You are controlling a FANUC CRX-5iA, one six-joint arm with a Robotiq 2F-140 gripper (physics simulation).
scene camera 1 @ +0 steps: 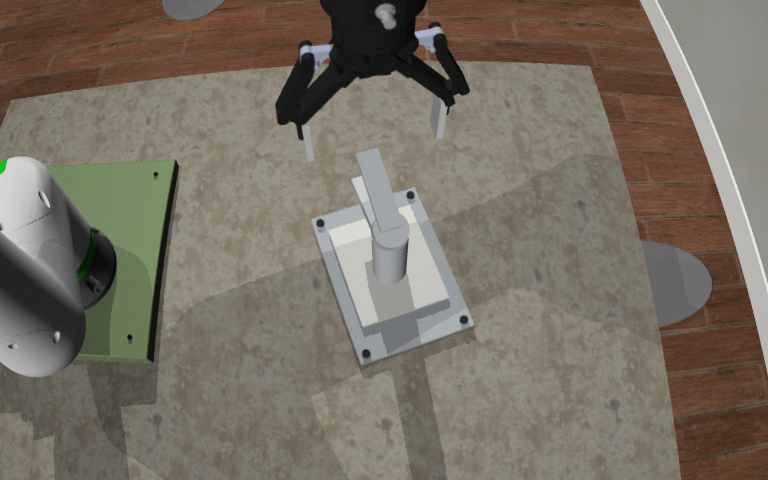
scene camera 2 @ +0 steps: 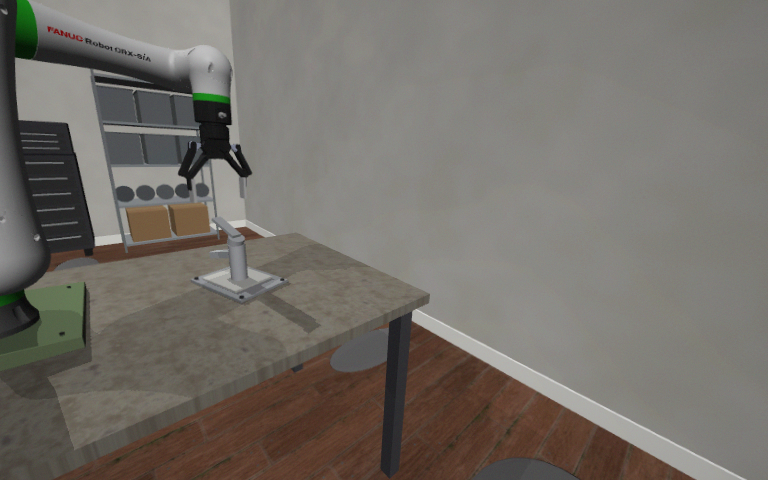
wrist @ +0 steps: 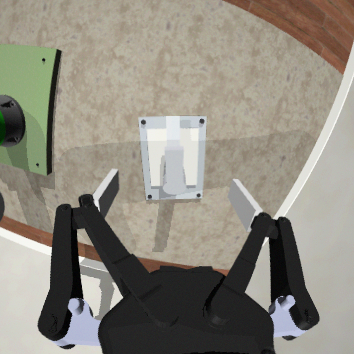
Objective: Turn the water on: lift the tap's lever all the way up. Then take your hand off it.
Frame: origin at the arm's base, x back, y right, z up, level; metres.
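Where they show: gripper, fingertip midpoint: (scene camera 1: pixel 373 140) (scene camera 2: pixel 220 200) (wrist: pixel 175 183); arm's base, origin of the base link: (wrist: pixel 5 120).
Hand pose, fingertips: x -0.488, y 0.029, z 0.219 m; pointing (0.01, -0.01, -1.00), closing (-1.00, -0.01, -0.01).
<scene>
Things, the pixels of their top centre, and the offset from my fingertips. "spot": a spot on its surface instead. Level surfaces: height alone.
- grey tap, surface spot: (scene camera 1: pixel 390 257) spot: dx -0.003, dy +0.083, dz -0.144 m
- spout, middle of its top: (scene camera 1: pixel 372 199) (wrist: pixel 172 144) (scene camera 2: pixel 222 247) dx +0.002, dy -0.010, dz -0.152 m
- tap's base plate, surface spot: (scene camera 1: pixel 345 305) (wrist: pixel 145 172) (scene camera 2: pixel 222 290) spot: dx +0.066, dy +0.099, dz -0.243 m
- stone-patterned table, its level: dz -0.251 m
The grey tap (scene camera 1: pixel 390 257) (scene camera 2: pixel 238 261) (wrist: pixel 174 182) stands upright on a light plate with a bolt at each corner. Its flat lever (scene camera 1: pixel 377 189) (scene camera 2: pixel 228 227) (wrist: pixel 174 157) slants upward from the top of the body, its free end raised well above the spout. The spout (scene camera 1: pixel 362 195) (scene camera 2: pixel 218 254) (wrist: pixel 173 129) sticks out below the lever on the same side. My gripper (scene camera 1: pixel 373 148) (scene camera 2: pixel 216 191) (wrist: pixel 175 183) is wide open and empty. It hangs above the tap and beyond the lever's free end in the first scene view, its fingers apart from the lever.
The tap's base plate (scene camera 1: pixel 345 305) (scene camera 2: pixel 218 290) (wrist: pixel 143 165) lies on the stone-patterned table (scene camera 1: pixel 538 396) (scene camera 2: pixel 169 362) (wrist: pixel 100 75). The arm's green mounting plate (scene camera 1: pixel 135 215) (scene camera 2: pixel 62 305) (wrist: pixel 30 75) is to the left. A wall (scene camera 2: pixel 509 169) stands beyond the table's right side.
</scene>
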